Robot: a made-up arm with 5 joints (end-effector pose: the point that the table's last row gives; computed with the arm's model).
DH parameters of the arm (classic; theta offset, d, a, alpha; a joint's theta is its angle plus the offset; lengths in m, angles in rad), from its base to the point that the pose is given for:
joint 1: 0 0.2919 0 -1.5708
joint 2: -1.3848 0 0.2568 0
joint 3: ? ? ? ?
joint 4: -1.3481 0 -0.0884 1.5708
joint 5: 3.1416 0.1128 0 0
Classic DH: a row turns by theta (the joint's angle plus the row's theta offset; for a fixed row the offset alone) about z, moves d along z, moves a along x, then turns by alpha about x.
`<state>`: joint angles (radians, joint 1 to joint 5).
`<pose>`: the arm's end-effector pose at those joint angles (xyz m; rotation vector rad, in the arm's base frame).
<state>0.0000 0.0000 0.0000 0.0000 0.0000</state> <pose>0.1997 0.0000 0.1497 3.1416 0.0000 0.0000</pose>
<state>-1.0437 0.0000 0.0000 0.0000 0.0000</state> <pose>0.1005 -0.1726 0.1497 2.7234 -1.5660 0.0000</pose>
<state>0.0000 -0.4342 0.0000 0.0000 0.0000</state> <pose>0.2410 0.0000 0.2469 3.0678 0.0000 0.6767</pose>
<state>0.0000 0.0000 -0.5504 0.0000 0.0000</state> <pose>0.3836 0.0000 0.2876 3.0234 0.0000 0.8537</pose>
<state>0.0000 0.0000 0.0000 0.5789 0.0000</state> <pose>0.1236 0.0000 0.1197 3.0109 0.0000 -0.8967</pose>
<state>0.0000 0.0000 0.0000 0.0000 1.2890</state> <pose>0.1997 0.0000 0.1497 2.5114 -1.8875 0.0000</pose>
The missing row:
joint 3: -0.4087 0 -0.2889 0
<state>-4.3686 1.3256 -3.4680 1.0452 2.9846</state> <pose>-0.2021 0.5644 0.5404 -1.9173 1.1363 1.0488</pose>
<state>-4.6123 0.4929 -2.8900 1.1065 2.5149</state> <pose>-0.0438 0.4359 0.7960 -1.7464 0.7841 0.7187</pose>
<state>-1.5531 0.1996 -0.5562 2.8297 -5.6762</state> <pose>0.0020 -0.1154 0.3218 -0.3857 0.7218 2.0978</pose>
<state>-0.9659 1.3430 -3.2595 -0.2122 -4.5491</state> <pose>0.3122 -0.4515 0.5929 -0.2782 1.2393 -2.1229</pose>
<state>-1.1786 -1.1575 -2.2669 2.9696 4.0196</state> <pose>-0.0852 0.2061 0.6270 2.3041 1.3890 -0.0932</pose>
